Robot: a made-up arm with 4 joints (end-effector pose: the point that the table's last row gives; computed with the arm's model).
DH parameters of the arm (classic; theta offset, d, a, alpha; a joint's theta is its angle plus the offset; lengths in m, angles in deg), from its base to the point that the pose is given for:
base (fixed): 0 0.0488 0 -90
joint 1: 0 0.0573 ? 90
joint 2: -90 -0.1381 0.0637 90
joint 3: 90 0.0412 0.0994 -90
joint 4: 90 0.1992 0.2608 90
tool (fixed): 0 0.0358 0 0
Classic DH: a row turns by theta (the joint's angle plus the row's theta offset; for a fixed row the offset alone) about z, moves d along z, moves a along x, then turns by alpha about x.
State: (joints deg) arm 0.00 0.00 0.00 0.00
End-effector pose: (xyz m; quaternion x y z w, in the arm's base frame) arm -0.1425 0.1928 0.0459 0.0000 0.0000 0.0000 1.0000
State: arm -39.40 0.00 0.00 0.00
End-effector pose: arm -0.1083 0.1928 -0.0439 0.0000 -0.3371 0.0000 0.9415
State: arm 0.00 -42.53 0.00 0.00
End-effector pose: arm -0.1087 0.0087 0.0459 0.0000 0.0000 -0.3627 0.9319
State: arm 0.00 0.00 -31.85 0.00
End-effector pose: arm -0.1425 0.0915 0.1307 0.2744 0.0000 0.0000 0.9616
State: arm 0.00 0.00 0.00 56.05
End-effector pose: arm -0.2280 0.1928 -0.1862 0.0000 0.4699 0.0000 0.8827
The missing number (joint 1, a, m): -0.3621
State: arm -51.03 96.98 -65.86 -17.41
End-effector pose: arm -0.2346 0.2741 -0.0341 0.1631 0.0238 0.7059 0.6889
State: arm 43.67 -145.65 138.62 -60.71
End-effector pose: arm -0.6537 0.0142 -0.0574 -0.4360 0.8685 0.0113 0.2356
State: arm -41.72 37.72 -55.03 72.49
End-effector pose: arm -0.2669 0.2307 -0.2619 -0.0033 0.3666 0.5228 0.7696
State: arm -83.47 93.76 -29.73 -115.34
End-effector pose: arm -0.2710 -0.1242 -0.2229 0.3623 -0.6824 0.6302 0.0768
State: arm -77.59 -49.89 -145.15 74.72
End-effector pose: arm -0.1839 -0.0840 -0.3546 0.3296 -0.4091 0.8097 0.2614
